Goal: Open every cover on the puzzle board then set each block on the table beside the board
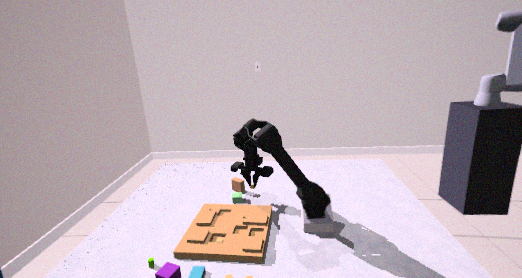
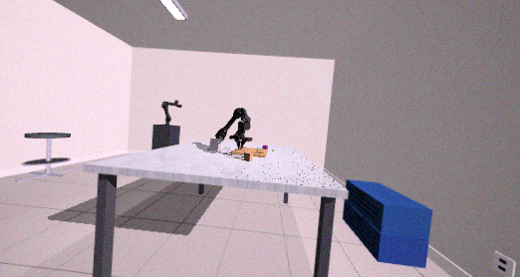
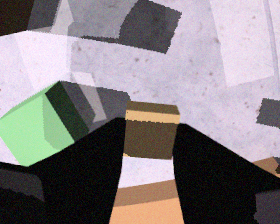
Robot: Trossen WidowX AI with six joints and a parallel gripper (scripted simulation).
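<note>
Right now the tan wooden puzzle board is 8 cm ahead of my gripper tip, 24 cm to the left of it and 5 cm below it.
</note>
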